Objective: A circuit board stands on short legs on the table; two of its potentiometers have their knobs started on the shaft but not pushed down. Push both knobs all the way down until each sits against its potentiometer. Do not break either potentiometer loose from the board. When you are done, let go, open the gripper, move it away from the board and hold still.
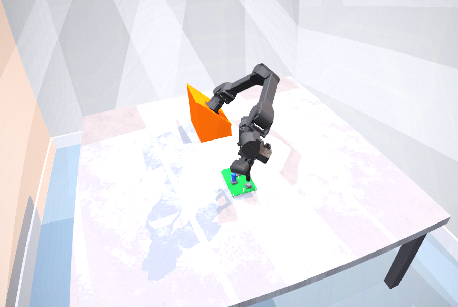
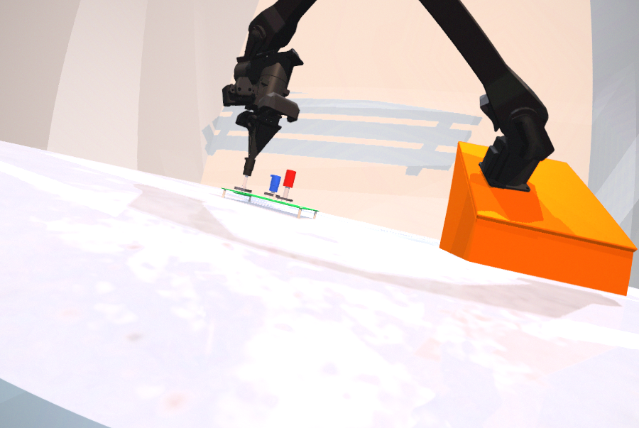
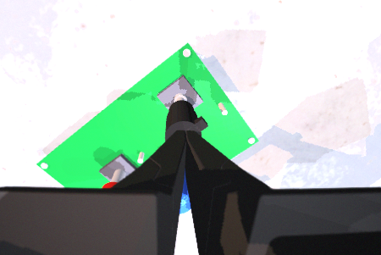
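Now: the blue knob 4 cm behind my gripper tip, 4 cm to the right of it and 3 cm below it. Round my gripper tip: black knob (1 cm below).
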